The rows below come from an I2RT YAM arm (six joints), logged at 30 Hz.
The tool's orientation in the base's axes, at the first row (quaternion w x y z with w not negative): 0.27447 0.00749 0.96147 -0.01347
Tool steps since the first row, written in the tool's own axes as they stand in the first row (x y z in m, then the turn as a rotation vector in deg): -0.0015 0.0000 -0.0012 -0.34 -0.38 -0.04; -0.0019 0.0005 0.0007 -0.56 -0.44 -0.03; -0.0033 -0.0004 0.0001 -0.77 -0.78 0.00; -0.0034 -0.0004 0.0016 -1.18 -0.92 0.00; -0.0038 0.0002 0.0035 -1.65 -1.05 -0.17; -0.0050 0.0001 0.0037 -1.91 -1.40 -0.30; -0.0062 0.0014 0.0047 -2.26 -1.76 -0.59; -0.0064 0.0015 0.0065 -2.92 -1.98 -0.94; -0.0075 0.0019 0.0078 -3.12 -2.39 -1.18
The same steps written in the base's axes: 0.0006 0.0000 0.0018 0.26 -0.38 0.22; 0.0020 0.0005 0.0004 0.45 -0.44 0.33; 0.0028 -0.0004 0.0017 0.64 -0.79 0.42; 0.0037 -0.0005 0.0004 0.98 -0.93 0.64; 0.0051 0.0001 -0.0010 1.29 -1.06 1.04; 0.0062 0.0000 -0.0005 1.43 -1.40 1.29; 0.0078 0.0012 -0.0007 1.57 -1.76 1.73; 0.0089 0.0013 -0.0022 1.94 -1.97 2.38; 0.0105 0.0016 -0.0027 1.97 -2.38 2.70
